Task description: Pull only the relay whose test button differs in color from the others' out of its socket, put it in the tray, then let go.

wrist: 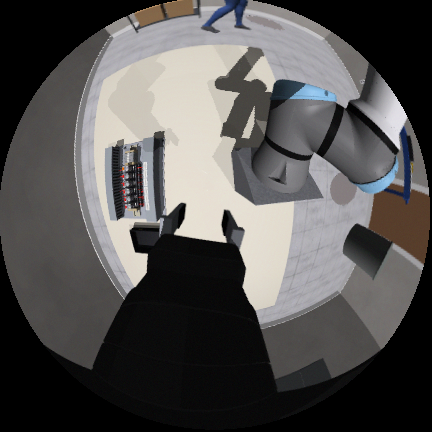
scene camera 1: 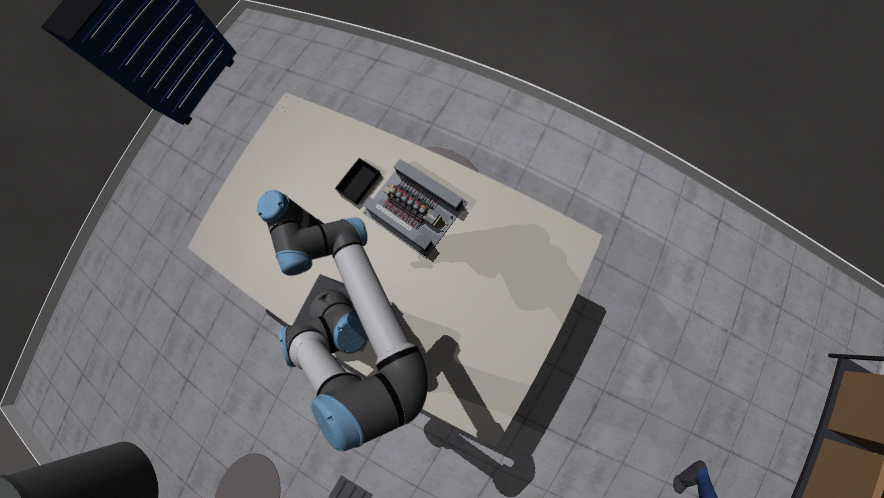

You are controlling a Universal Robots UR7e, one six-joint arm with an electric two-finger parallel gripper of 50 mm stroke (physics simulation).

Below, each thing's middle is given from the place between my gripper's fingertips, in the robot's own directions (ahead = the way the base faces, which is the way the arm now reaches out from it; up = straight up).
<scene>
The grey socket panel (scene camera 1: 435,234) lies 31 cm below my hand, 28 cm ahead of it and 12 cm to the right of it.
</scene>
